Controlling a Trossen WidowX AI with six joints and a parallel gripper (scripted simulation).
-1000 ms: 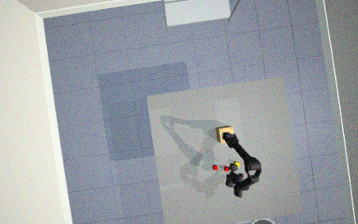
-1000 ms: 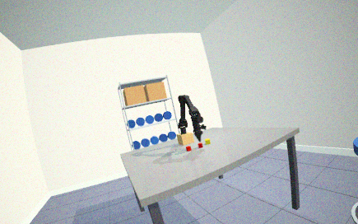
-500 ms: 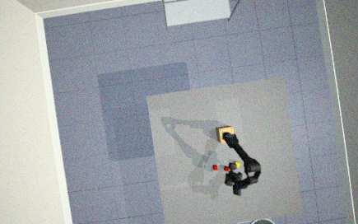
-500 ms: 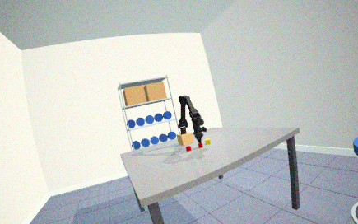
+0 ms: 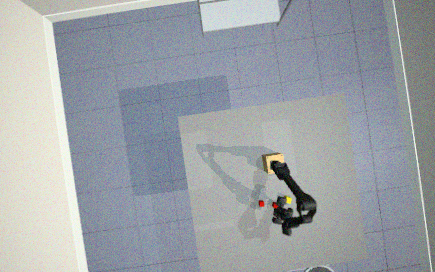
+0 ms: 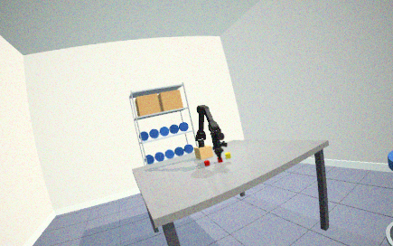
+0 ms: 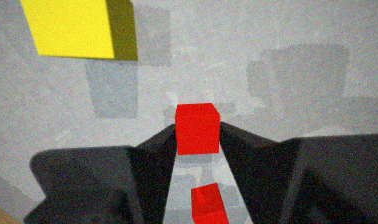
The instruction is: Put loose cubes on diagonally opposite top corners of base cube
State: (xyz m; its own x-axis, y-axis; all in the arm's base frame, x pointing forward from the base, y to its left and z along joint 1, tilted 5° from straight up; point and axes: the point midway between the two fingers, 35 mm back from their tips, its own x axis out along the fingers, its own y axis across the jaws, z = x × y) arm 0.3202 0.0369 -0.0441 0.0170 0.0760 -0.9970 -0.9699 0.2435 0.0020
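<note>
Right now my gripper tip is 90 mm to the right of the yellow cube and 40 mm past it. From my gripper tip the other things lie so: red cube (right at my gripper tip).
</note>
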